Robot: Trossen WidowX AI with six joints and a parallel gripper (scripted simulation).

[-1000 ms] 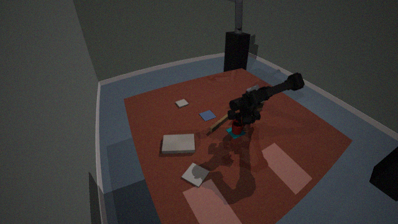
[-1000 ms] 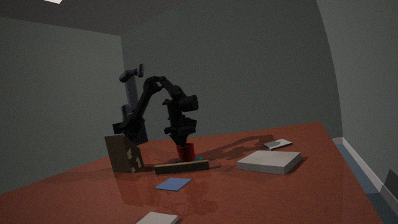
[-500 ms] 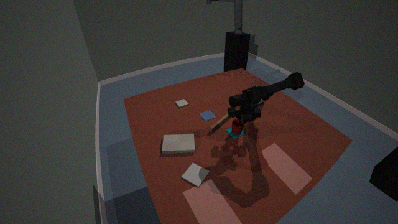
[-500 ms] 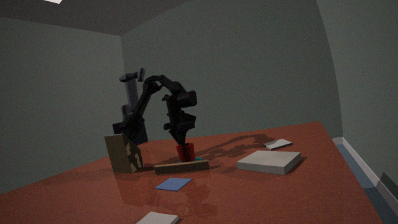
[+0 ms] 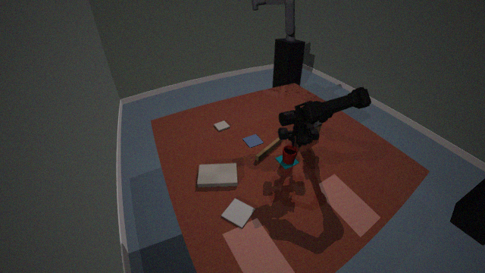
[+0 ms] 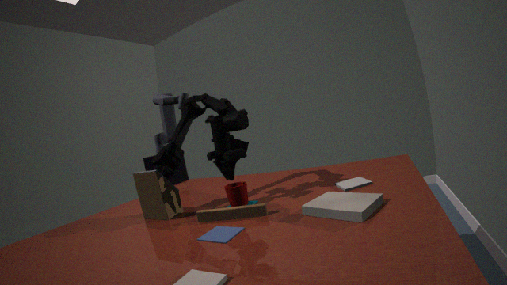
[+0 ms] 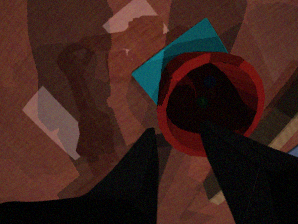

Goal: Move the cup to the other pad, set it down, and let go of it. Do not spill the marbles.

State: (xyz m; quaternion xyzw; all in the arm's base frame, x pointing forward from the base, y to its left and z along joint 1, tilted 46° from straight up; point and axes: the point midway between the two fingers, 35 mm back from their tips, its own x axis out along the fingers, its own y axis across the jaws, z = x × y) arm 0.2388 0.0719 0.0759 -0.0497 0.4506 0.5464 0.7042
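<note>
The red cup is 50 mm below my gripper tip, 20 mm to the right of it and 20 mm ahead of it. Round my gripper tip: wooden bar 130 mm to the right, 80 mm below, 50 mm ahead; teal pad 100 mm below, 30 mm ahead, 20 mm to the right; blue pad 240 mm to the right, 100 mm below, 80 mm ahead.
</note>
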